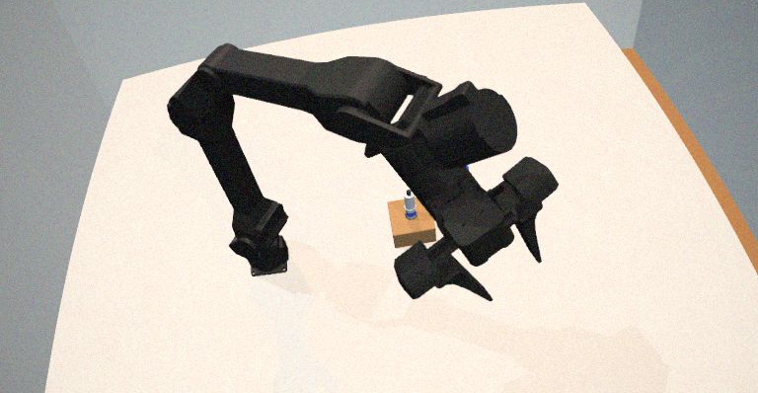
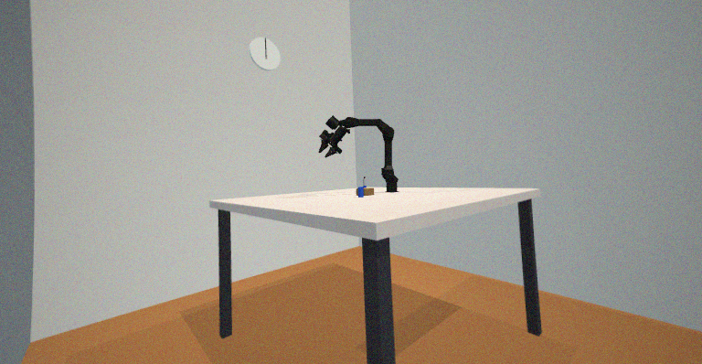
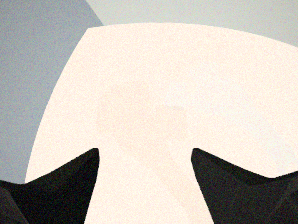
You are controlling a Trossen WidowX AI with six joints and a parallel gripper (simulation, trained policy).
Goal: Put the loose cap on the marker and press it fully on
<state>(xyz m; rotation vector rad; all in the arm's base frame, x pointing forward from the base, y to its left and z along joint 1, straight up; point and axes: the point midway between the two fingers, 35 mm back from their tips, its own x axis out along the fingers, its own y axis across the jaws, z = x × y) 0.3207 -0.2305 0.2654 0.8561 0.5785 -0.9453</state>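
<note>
Right now the blue cap is 10 mm ahead of my gripper tip, 330 mm to the left of it and 210 mm below it. Also, from my gripper tip: tan holder block: 90 mm behind, 260 mm to the left, 220 mm below; grey marker: 90 mm behind, 260 mm to the left, 160 mm below.
</note>
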